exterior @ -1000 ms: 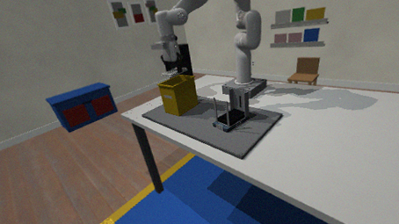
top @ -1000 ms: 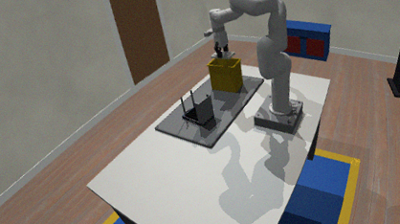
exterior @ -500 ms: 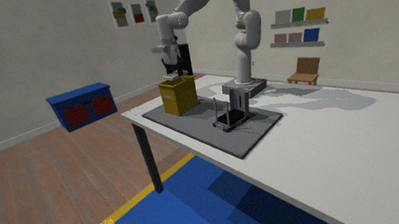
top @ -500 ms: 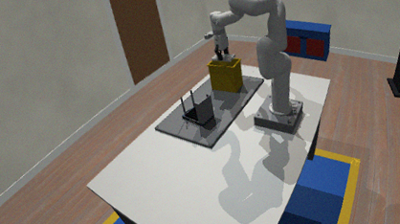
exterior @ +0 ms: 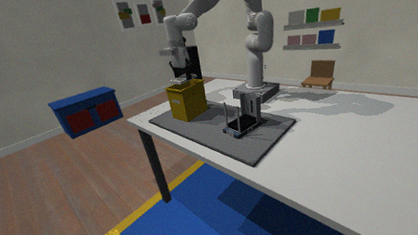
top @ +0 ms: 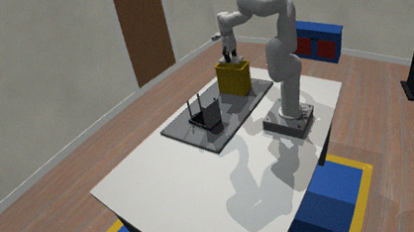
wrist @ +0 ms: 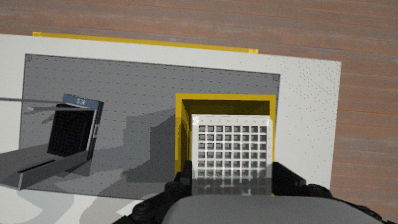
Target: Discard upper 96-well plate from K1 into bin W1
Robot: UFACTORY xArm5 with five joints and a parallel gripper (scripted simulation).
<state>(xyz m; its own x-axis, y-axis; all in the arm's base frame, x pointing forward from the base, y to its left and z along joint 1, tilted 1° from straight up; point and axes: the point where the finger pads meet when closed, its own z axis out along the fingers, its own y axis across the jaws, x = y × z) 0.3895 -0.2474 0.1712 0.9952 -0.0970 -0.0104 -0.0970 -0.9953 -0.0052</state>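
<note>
Now: the yellow plastics bin 130 mm below my hand. The rest, counted from my hand: dark plate 40 mm ahead, 350 mm to the left, 190 mm below; 96-well plate 10 mm below.
</note>
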